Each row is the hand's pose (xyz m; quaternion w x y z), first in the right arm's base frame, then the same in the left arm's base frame.
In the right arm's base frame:
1: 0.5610 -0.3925 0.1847 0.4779 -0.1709 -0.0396 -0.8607
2: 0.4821 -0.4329 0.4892 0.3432 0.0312 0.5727 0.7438
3: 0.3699 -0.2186 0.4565 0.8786 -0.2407 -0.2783 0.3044
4: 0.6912 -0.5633 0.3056 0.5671 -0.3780 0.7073 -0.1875
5: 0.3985 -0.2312 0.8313 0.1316 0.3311 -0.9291 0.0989
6: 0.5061 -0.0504 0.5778 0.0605 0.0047 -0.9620 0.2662
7: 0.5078 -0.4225 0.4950 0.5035 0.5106 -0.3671 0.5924
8: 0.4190 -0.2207 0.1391 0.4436 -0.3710 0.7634 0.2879
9: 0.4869 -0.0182 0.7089 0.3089 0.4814 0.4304 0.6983
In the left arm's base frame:
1: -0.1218 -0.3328 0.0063 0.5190 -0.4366 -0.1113 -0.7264
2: -0.0650 -0.2564 0.3088 0.1319 0.0704 0.7628 0.6291
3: -0.2354 -0.0870 0.2658 0.8218 -0.2987 -0.0401 0.4836
4: 0.0860 -0.4253 0.1012 0.3335 -0.5787 0.7244 -0.1706
5: -0.0645 0.0548 0.5693 0.3807 0.4065 -0.8039 0.2087
6: -0.1153 0.1297 0.2525 0.2422 0.1489 -0.8526 0.4385
7: -0.0429 -0.2418 0.2987 0.5954 0.5590 -0.0768 0.5720
8: -0.3118 -0.2106 -0.0207 0.1567 -0.4505 0.8403 0.2576
9: -0.0914 0.2093 0.3606 0.2192 0.5100 0.6568 0.5103

